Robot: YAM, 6 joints.
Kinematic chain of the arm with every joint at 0, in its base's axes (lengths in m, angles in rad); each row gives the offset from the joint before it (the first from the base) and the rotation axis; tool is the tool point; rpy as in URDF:
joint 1: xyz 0 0 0.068 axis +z
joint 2: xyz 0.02 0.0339 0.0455 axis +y
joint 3: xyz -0.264 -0.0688 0 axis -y
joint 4: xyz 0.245 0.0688 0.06 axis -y
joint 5: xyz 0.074 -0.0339 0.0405 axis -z
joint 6: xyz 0.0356 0 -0.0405 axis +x
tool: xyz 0 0 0 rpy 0 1.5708 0
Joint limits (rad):
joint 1: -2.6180..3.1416
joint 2: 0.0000..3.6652
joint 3: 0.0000..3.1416
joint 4: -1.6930..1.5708
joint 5: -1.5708..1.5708
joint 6: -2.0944..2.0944
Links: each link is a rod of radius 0.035 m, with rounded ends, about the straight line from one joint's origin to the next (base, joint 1, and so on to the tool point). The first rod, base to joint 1, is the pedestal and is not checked.
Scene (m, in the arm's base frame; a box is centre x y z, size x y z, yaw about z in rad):
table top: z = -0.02
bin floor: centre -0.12 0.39 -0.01 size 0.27 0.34 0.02 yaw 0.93
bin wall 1: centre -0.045 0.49 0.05 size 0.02 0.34 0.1 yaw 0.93
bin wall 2: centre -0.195 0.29 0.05 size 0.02 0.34 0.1 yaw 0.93
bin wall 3: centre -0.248 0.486 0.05 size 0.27 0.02 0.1 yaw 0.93
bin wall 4: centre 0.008 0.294 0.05 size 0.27 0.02 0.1 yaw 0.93
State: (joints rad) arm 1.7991 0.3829 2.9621 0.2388 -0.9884 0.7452
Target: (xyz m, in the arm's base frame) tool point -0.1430 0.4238 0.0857
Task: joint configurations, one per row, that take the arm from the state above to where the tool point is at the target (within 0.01 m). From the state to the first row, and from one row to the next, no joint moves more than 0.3 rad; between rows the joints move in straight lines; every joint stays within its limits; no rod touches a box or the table.
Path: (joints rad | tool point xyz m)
1: 1.8040 0.6533 2.7402 0.1845 -0.9778 0.7452 | 0.0691 -0.4186 0.5292
2: 1.8088 0.9237 2.5183 0.1302 -0.9672 0.7452 | 0.0232 -0.2201 0.6607
3: 1.8137 1.1940 2.2963 0.0758 -0.9566 0.7452 | -0.0321 0.0087 0.6920
4: 1.8185 1.4644 2.0744 0.0215 -0.9460 0.7452 | -0.0856 0.2207 0.6215
5: 1.8234 1.7348 1.8525 -0.0328 -0.9355 0.7452 | -0.1263 0.3745 0.4704
6: 1.8283 2.0052 1.6306 -0.0871 -0.9249 0.7452 | -0.1463 0.4439 0.2767
7: 1.8331 2.2755 1.4087 -0.1414 -0.9143 0.7452 | -0.1430 0.4238 0.0857

